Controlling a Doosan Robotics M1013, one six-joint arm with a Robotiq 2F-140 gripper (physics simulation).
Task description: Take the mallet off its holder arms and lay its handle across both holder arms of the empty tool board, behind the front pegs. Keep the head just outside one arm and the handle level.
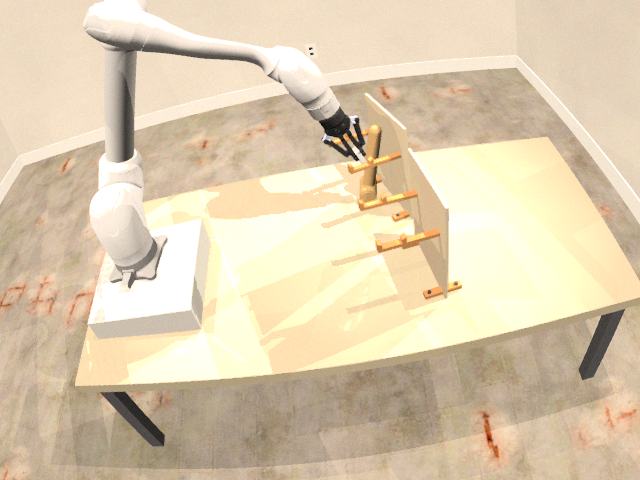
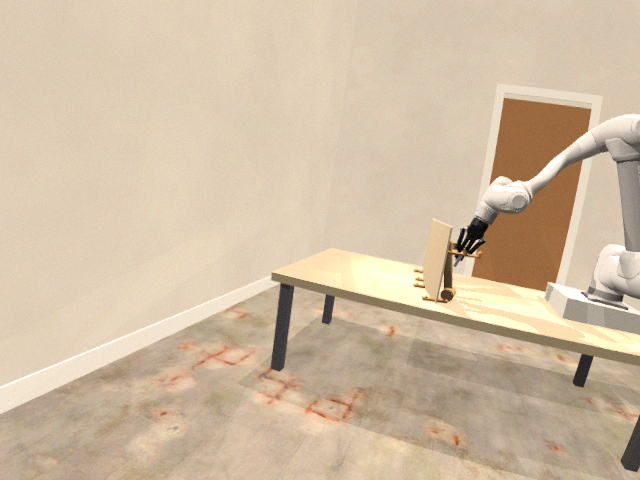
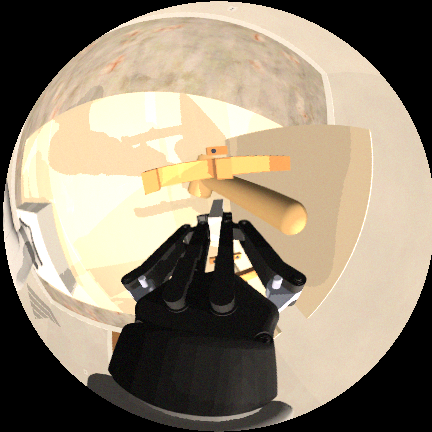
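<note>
The mallet stands steeply tilted, handle up, between the holder arms of the far tool board. Its head is low, near the table top; whether it touches is unclear. One holder arm crosses in front of the handle. The nearer tool board is empty, with two holder arms. My gripper is shut and empty, its fingertips beside the handle on the robot's side.
Both boards stand upright on the table. Wooden feet stick out under them. The far board's other holder arm lies partly behind my gripper. The robot's white base block stands at the table's other end.
</note>
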